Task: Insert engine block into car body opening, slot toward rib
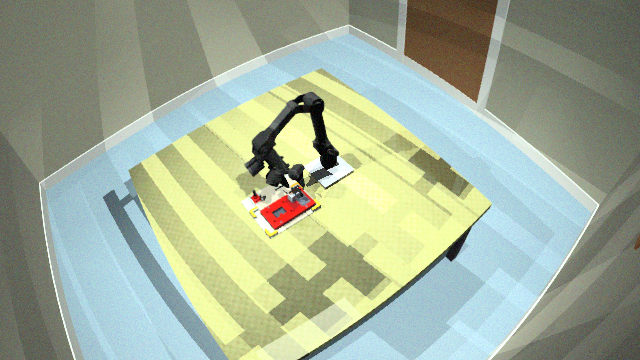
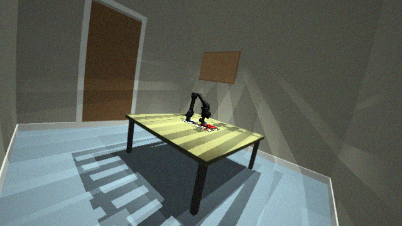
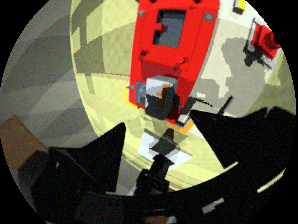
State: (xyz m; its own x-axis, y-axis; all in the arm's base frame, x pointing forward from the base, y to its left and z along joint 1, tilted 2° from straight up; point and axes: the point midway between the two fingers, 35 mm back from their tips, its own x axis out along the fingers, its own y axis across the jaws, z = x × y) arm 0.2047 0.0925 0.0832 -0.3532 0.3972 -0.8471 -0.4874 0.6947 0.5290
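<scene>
My gripper tip is 2 cm short of the grey engine block, 1 cm to the right of it and 3 cm above it.
</scene>
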